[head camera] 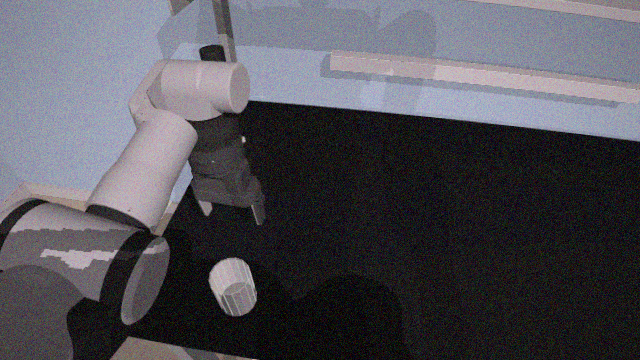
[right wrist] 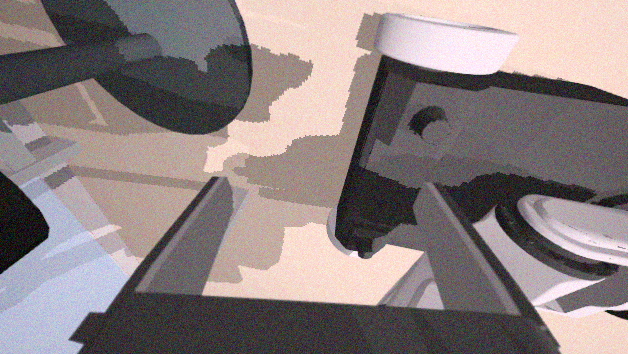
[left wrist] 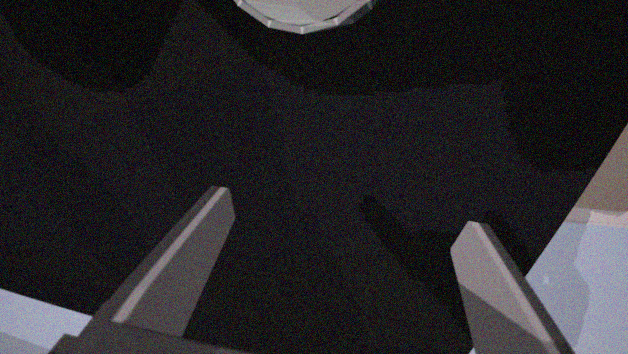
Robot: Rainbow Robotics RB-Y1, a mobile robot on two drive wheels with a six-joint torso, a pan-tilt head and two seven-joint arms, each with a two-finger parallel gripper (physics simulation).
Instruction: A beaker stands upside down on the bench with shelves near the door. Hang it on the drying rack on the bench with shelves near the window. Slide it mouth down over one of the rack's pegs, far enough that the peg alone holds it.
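Frame: origin at the robot's base, x ahead, y left, z up, level; metres.
Where they show: left gripper, fingertip midpoint: (head camera: 234, 216) (left wrist: 342, 219); right gripper, fingertip midpoint: (right wrist: 322, 191).
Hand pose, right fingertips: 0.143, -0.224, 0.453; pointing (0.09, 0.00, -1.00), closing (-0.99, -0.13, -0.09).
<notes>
After its pixels a point has its place, as x, y, z.
The beaker (head camera: 233, 286) @(0.441, 0.138, 0.853) (left wrist: 302, 12) @(0.488, 0.144, 0.853) is a clear, faceted cup on the black bench top (head camera: 425, 200) @(0.710, -0.267, 0.763). In the head view it is at the lower left; in the left wrist view part of it shows at the top edge. Which end is its mouth is hard to tell. My left gripper (head camera: 233, 219) @(0.567, 0.154, 0.878) (left wrist: 342, 219) @(0.567, 0.154, 0.878) is open and empty, pointing down above the bench top, apart from the beaker and above it in the head picture. My right gripper (right wrist: 322, 191) @(0.143, -0.224, 0.453) is open and empty, away from the bench top. The drying rack does not show.
A pale ledge (head camera: 480, 77) @(1.013, -0.453, 0.936) runs along the blue area behind the bench. In the right wrist view, a dark round stool seat (right wrist: 190, 95) @(0.525, -0.062, 0.031) is at the upper left, and the robot's dark base (right wrist: 500, 130) @(-0.137, -0.163, 0.169) with a white wheel (right wrist: 440, 45) is at the right.
</notes>
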